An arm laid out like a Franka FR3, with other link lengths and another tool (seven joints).
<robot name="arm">
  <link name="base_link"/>
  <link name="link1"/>
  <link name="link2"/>
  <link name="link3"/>
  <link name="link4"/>
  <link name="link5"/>
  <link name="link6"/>
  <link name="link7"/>
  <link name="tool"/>
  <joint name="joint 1" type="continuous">
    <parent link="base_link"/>
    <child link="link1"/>
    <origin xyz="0 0 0.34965"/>
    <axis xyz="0 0 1"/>
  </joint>
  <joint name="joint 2" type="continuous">
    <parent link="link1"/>
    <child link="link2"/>
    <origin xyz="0 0 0"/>
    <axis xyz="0 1 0"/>
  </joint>
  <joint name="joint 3" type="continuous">
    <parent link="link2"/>
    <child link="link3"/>
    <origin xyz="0 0 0.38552"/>
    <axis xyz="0 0 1"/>
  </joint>
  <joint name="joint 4" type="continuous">
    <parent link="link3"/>
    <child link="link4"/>
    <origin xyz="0.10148 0 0"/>
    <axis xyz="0 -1 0"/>
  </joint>
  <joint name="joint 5" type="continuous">
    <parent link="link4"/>
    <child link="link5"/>
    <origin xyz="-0.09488 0 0.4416"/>
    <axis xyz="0 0 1"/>
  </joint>
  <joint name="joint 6" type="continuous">
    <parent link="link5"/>
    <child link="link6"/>
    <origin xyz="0 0 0"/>
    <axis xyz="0 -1 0"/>
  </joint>
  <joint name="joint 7" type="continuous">
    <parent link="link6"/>
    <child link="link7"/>
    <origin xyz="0.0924 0 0"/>
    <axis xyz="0 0 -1"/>
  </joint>
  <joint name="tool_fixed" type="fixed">
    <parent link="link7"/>
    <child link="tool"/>
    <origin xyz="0.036 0 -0.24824" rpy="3.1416 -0.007 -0.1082"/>
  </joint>
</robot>
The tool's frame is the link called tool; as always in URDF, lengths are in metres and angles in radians. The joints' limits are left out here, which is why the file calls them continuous.
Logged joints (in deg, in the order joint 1, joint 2, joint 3, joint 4, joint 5, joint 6, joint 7), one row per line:
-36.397 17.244 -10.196 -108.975 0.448 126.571 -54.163
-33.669 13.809 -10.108 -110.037 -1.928 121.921 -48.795
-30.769 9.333 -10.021 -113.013 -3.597 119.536 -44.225
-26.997 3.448 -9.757 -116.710 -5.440 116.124 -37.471
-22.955 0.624 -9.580 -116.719 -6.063 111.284 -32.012
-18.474 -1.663 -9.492 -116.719 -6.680 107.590 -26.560
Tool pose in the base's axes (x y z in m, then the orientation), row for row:
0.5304 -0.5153 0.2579 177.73 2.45 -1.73
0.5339 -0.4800 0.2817 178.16 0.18 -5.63
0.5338 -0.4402 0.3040 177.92 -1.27 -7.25
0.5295 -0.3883 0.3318 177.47 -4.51 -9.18
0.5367 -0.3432 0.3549 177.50 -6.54 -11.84
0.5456 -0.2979 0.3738 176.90 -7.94 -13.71
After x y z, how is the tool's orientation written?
As a rotation vector, in degrees.
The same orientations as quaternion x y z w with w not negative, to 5 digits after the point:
0.99967 0.01378 -0.00973 0.01959
0.99938 0.00101 -0.03158 0.01528
0.99900 -0.00713 -0.04071 0.01682
0.99815 -0.02537 -0.05163 0.01951
0.99696 -0.03673 -0.06650 0.01732
0.99580 -0.04470 -0.07718 0.02087

